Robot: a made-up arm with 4 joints.
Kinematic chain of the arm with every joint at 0, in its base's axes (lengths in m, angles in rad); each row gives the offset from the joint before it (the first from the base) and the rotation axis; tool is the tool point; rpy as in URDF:
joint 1: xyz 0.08 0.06 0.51 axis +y
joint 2: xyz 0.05 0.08 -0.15 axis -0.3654 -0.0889 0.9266
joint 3: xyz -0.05 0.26 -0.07 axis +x
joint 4: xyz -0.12 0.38 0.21 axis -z
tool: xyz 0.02 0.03 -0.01 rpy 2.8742 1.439 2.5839
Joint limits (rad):
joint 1: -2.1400..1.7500
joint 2: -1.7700..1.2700
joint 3: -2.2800..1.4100
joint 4: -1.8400..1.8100
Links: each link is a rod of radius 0.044 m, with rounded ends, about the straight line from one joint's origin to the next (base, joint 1, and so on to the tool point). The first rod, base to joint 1, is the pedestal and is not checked.
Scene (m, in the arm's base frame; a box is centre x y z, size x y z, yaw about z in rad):
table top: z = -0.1
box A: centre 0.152 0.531 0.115 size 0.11 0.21 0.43 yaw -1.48
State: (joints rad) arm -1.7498 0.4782 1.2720 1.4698
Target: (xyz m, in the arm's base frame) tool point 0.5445 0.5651 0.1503
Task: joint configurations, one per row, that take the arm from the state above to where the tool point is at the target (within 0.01 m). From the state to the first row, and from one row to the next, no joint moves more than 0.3 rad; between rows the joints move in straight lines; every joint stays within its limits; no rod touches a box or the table.
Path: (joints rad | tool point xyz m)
1: -1.8429 0.6762 1.0154 1.5548 | 0.0416 0.3489 0.2211
2: -1.9360 0.8741 0.7589 1.6399 | 0.1727 0.3647 0.1434
3: -2.0291 1.0720 0.5023 1.7250 | 0.3387 0.3271 0.1048
4: -2.1223 1.2700 0.2457 1.8100 | 0.5093 0.2362 0.1254
5: -2.0217 1.0869 0.0273 1.5644 | 0.5309 0.3504 0.1119
6: -1.9212 0.9037 -0.1912 1.3189 | 0.5404 0.4637 0.1202
7: -1.8207 0.7206 -0.4096 1.0733 | 0.5445 0.5651 0.1503

